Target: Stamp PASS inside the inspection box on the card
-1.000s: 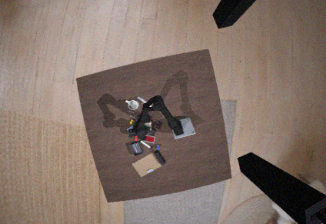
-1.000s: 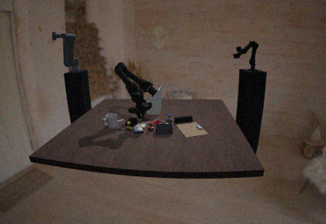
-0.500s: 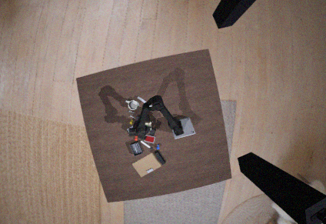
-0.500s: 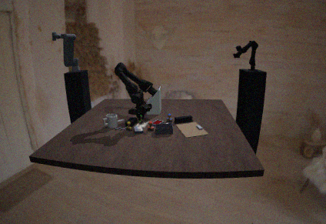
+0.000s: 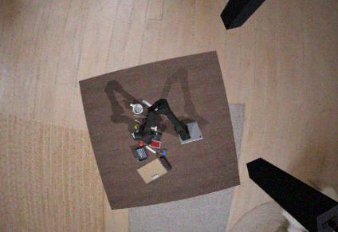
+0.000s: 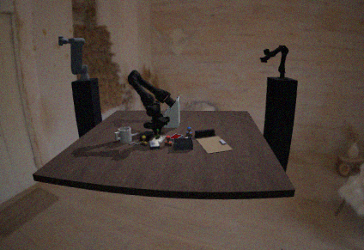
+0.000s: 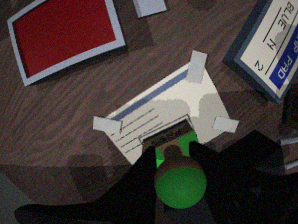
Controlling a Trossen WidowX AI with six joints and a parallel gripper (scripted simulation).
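My gripper tip is right at the green-knobbed stamp. Round my gripper tip: blue-and-white box: 120 mm ahead, 10 mm to the right, 10 mm below; red ink pad: 120 mm to the left, 20 mm below, 10 mm ahead; white card: 30 mm below, 10 mm to the left, 10 mm ahead.
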